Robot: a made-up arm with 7 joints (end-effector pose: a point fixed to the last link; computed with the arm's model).
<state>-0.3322 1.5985 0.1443 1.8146 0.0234 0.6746 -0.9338</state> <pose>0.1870 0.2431 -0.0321 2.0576 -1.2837 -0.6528</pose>
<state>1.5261 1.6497 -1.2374 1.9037 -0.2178 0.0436 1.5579</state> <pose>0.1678 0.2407 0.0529 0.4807 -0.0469 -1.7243</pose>
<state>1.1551 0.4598 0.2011 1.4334 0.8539 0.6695 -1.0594</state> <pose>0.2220 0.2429 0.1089 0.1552 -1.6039 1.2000</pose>
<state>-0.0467 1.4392 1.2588 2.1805 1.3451 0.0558 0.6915</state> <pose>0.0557 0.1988 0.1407 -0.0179 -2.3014 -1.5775</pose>
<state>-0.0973 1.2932 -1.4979 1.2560 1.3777 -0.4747 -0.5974</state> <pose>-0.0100 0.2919 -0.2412 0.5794 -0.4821 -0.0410</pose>
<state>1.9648 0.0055 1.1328 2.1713 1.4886 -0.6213 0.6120</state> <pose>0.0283 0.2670 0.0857 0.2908 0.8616 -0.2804</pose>
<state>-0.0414 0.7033 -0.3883 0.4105 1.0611 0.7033 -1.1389</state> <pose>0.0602 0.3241 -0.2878 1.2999 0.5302 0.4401</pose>
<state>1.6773 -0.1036 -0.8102 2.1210 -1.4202 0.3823 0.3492</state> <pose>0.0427 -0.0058 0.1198 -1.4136 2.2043 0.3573</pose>
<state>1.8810 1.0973 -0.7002 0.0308 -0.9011 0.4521 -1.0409</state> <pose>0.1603 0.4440 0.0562 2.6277 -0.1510 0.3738</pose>
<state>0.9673 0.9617 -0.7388 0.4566 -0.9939 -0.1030 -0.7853</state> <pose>0.2377 0.3709 -0.0866 2.0725 -0.9608 -1.2328</pose>
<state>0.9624 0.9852 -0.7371 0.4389 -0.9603 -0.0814 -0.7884</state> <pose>0.2303 0.3790 -0.0856 2.0956 -0.9054 -1.1818</pose>
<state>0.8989 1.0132 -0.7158 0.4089 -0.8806 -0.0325 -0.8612</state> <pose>0.2147 0.3902 -0.0960 2.1544 -0.8453 -1.0807</pose>
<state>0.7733 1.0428 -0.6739 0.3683 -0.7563 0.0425 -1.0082</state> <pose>0.1895 0.4029 -0.1156 2.2623 -0.7591 -0.9496</pose>
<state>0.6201 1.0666 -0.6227 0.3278 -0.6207 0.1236 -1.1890</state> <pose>0.1597 0.4138 -0.1359 2.4013 -0.6446 -0.8431</pose>
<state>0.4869 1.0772 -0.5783 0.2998 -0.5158 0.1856 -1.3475</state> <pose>0.1346 0.4199 -0.1511 2.5232 -0.5460 -0.7948</pose>
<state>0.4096 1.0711 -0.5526 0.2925 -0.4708 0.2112 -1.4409</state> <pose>0.1223 0.4200 -0.1615 2.5830 -0.5187 -0.7933</pose>
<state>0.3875 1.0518 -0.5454 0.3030 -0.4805 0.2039 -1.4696</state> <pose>0.1227 0.4153 -0.1690 2.5789 -0.5662 -0.8115</pose>
